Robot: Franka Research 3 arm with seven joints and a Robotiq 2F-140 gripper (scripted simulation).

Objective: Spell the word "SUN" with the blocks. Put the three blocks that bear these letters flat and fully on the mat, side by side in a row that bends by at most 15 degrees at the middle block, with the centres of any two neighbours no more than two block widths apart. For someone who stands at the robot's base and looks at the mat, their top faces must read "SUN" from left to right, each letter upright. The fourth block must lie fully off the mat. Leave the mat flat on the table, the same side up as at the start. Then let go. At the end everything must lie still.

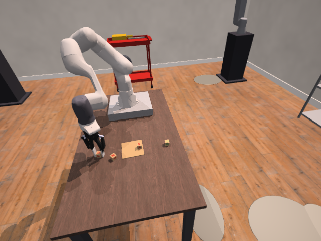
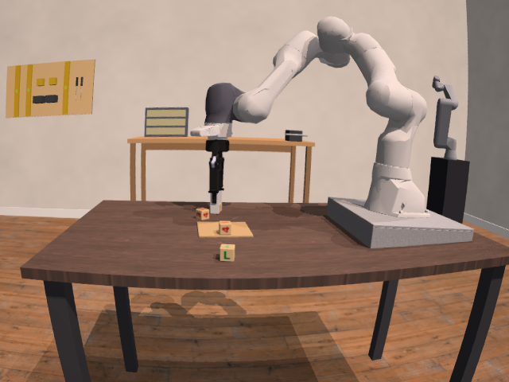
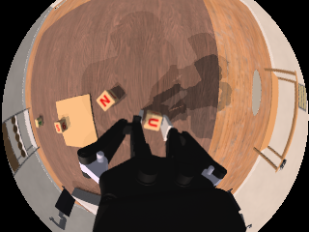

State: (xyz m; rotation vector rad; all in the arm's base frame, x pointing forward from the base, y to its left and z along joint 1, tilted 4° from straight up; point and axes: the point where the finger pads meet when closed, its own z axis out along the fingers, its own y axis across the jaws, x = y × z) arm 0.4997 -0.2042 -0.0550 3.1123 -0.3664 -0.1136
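Now: hand 2 cm above the U block. The rest, counted from my hand: mat 21 cm to the left, 3 cm below, 1 cm behind; S block 26 cm to the left, 1 cm below, 1 cm behind; N block 9 cm to the left, 4 cm ahead, 2 cm below.
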